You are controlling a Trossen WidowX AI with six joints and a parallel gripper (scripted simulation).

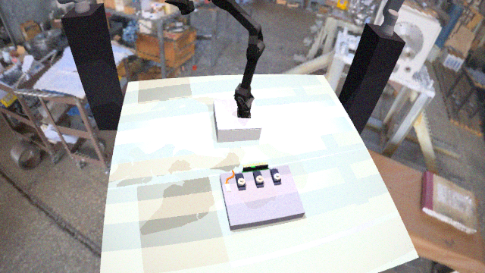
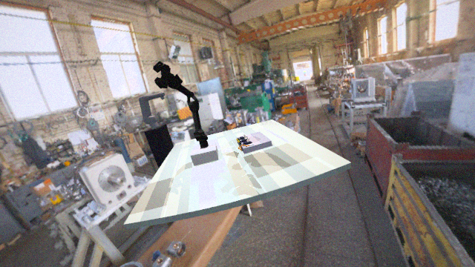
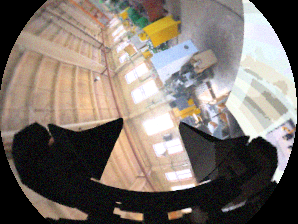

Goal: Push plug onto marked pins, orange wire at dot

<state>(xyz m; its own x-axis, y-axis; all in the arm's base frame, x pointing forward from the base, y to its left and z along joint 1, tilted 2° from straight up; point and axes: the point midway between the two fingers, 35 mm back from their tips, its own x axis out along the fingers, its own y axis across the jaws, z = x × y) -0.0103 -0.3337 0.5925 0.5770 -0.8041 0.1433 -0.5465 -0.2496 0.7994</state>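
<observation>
Right now the green band is 620 mm below my gripper tip, 360 mm to the left of it and 280 mm ahead of it. From my gripper tip the other things lie so: printed holder 670 mm below, 440 mm ahead, 390 mm to the left.
</observation>
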